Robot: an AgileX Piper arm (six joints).
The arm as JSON. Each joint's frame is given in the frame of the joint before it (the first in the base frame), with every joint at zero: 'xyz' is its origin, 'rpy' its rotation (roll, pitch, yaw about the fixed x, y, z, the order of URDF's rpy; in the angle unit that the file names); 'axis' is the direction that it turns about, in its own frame. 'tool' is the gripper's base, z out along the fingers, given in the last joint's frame.
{
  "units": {
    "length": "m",
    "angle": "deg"
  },
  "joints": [
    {
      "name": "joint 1",
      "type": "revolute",
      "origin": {
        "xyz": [
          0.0,
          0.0,
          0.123
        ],
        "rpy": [
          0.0,
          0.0,
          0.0
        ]
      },
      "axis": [
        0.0,
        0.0,
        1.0
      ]
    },
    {
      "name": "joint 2",
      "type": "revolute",
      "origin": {
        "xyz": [
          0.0,
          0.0,
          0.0
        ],
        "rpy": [
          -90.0,
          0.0,
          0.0
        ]
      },
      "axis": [
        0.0,
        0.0,
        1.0
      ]
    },
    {
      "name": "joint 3",
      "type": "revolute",
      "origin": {
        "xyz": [
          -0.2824,
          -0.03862,
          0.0
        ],
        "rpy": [
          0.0,
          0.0,
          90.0
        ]
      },
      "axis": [
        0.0,
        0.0,
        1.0
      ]
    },
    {
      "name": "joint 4",
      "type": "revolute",
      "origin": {
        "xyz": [
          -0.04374,
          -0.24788,
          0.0
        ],
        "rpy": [
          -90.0,
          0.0,
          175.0
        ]
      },
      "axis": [
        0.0,
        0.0,
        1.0
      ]
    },
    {
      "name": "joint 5",
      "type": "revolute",
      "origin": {
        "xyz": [
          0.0,
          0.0,
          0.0
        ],
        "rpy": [
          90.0,
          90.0,
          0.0
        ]
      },
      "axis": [
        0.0,
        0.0,
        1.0
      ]
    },
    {
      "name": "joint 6",
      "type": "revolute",
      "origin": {
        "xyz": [
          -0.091,
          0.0,
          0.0
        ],
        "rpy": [
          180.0,
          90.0,
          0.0
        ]
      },
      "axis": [
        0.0,
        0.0,
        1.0
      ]
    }
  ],
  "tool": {
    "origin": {
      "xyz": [
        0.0,
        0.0,
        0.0
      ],
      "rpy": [
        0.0,
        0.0,
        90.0
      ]
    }
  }
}
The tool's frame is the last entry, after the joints.
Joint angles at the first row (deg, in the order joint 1, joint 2, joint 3, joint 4, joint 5, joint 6):
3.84, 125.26, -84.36, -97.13, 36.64, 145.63
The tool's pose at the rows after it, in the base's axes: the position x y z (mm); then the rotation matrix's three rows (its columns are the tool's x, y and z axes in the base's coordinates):
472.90, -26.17, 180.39; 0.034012, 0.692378, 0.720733; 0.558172, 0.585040, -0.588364; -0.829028, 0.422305, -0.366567
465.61, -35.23, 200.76; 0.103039, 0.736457, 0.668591; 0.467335, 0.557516, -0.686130; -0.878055, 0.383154, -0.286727
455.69, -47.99, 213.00; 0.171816, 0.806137, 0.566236; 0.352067, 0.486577, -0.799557; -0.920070, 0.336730, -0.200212
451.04, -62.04, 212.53; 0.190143, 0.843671, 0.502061; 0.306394, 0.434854, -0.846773; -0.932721, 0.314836, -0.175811
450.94, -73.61, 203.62; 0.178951, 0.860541, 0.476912; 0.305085, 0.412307, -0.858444; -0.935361, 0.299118, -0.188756
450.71, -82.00, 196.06; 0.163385, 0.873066, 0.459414; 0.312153, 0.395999, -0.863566; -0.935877, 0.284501, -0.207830
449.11, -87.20, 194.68; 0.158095, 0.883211, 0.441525; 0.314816, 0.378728, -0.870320; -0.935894, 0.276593, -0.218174
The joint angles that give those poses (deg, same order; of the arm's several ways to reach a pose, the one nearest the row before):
3.84, 123.64, -84.39, -97.13, 39.82, 145.16
3.85, 121.90, -84.59, -97.01, 47.30, 142.46
3.51, 121.35, -84.71, -96.87, 57.01, 140.48
2.12, 121.74, -84.71, -96.62, 60.53, 139.84
0.63, 122.83, -84.71, -96.42, 60.36, 139.78
-0.48, 123.64, -84.71, -95.85, 59.79, 139.36
-1.12, 123.70, -84.71, -95.00, 59.86, 138.65

